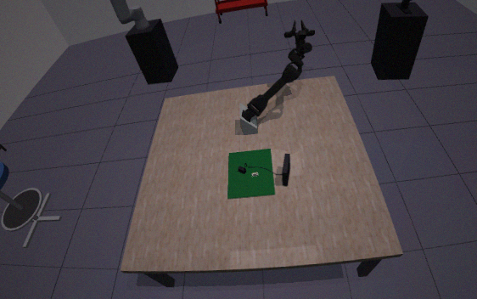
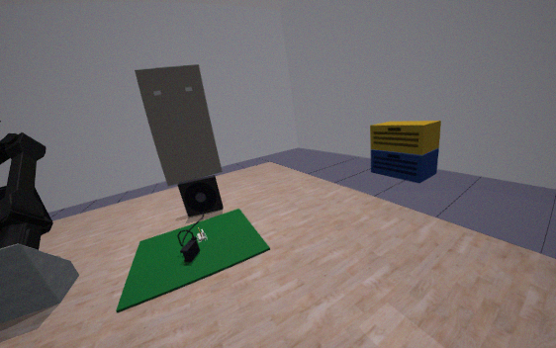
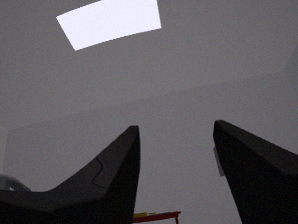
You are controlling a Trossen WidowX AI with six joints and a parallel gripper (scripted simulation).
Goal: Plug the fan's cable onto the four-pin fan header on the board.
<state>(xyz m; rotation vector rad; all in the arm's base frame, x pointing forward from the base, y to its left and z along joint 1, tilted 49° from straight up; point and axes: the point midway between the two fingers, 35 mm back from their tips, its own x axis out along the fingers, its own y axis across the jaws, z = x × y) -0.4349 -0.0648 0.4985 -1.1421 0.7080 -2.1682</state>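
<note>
My gripper tip is 83 cm short of the black plug, 34 cm to the left of it and 43 cm above it. From my gripper tip the other things lie so: black fan 86 cm ahead, 11 cm to the right, 39 cm below; green board 83 cm ahead, 29 cm to the right, 47 cm below.
</note>
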